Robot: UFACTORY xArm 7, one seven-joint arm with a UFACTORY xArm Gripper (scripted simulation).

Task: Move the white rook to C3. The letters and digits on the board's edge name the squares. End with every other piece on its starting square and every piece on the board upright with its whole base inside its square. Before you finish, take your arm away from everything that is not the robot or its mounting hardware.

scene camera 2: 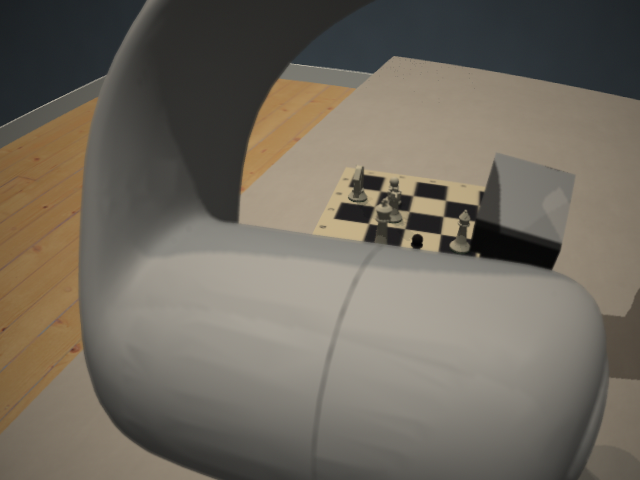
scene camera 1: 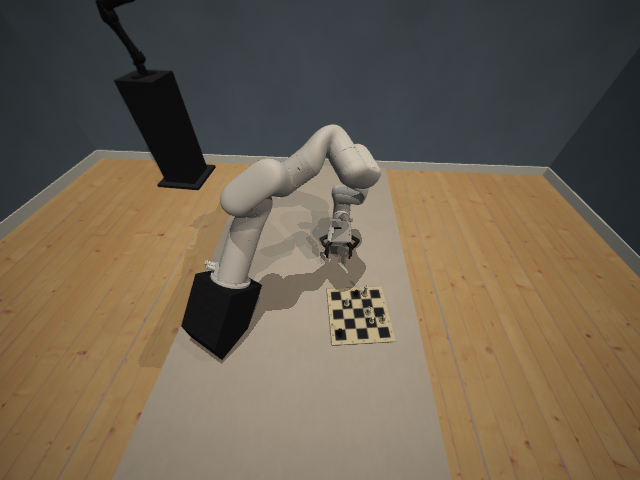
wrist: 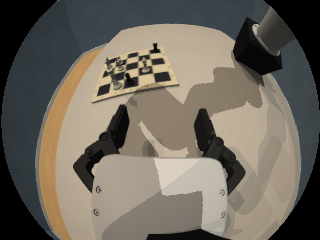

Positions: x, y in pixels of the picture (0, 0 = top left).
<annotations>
A chessboard shows in scene camera 2, in scene camera 1 and in the wrist view (161, 75). The same spot on the chessboard: (scene camera 2: 429, 207) is (scene camera 1: 359, 322).
</annotations>
